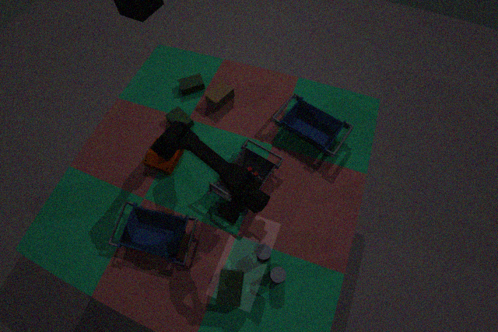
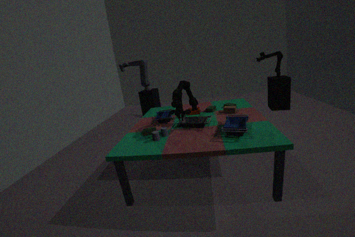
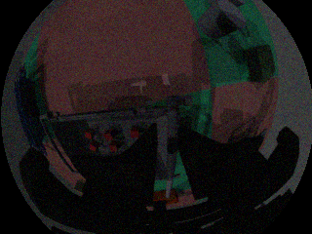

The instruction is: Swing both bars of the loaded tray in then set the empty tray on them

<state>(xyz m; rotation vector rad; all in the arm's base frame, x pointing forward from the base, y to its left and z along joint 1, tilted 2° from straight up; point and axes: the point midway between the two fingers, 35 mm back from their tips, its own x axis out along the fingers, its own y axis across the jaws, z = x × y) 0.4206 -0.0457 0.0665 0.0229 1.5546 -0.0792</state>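
The blue tray is 250 mm behind my gripper tip, 260 mm to the right of it and 30 mm below it.
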